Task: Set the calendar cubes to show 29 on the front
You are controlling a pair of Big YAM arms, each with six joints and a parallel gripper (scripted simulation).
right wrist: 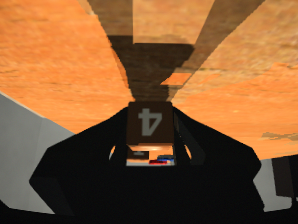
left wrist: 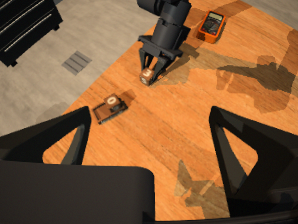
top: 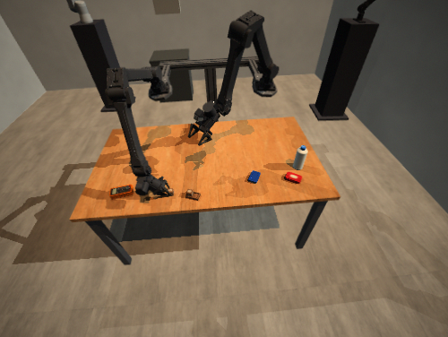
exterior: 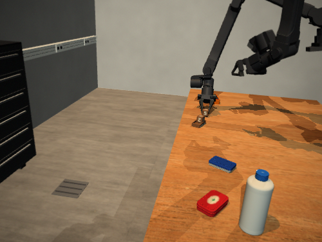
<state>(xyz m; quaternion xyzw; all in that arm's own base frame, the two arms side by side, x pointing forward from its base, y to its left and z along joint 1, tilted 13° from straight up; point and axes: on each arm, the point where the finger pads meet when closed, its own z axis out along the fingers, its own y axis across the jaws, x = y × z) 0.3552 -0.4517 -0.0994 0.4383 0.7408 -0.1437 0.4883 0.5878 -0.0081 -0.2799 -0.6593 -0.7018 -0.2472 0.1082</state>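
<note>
Now: right hand 10 mm to the right of the cube. The rest, counted from my right hand: brown calendar tray: 20 mm ahead, 140 mm to the left, 10 mm below; then red tin: 80 mm behind, 750 mm to the left; then blue block: 110 mm behind, 510 mm to the left, 10 mm below.
</note>
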